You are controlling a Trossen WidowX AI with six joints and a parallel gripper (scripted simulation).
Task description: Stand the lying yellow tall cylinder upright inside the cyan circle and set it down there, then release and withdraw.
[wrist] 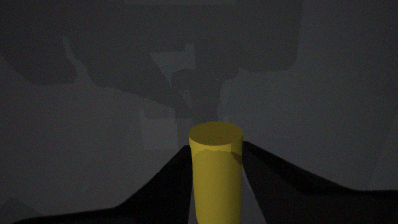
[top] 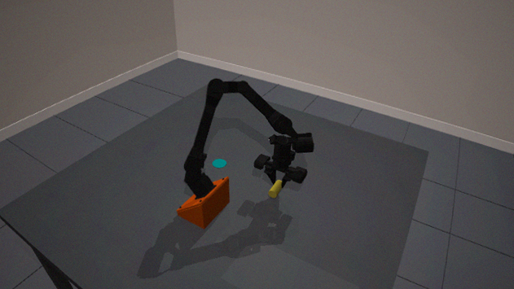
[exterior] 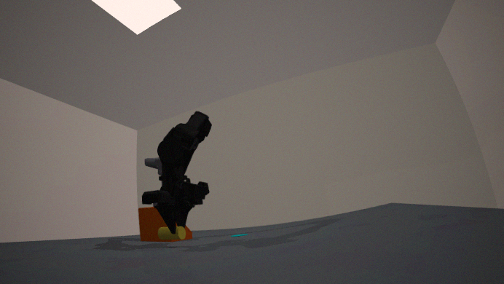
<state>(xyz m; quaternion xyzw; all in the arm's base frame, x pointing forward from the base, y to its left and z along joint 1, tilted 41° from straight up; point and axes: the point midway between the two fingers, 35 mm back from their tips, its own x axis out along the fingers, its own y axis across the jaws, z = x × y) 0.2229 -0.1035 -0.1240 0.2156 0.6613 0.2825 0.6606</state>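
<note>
Right now the cyan circle is 29 cm to the left of my gripper tip, 4 cm below it and 2 cm ahead of it. Round my gripper tip: yellow tall cylinder (2 cm behind).
</note>
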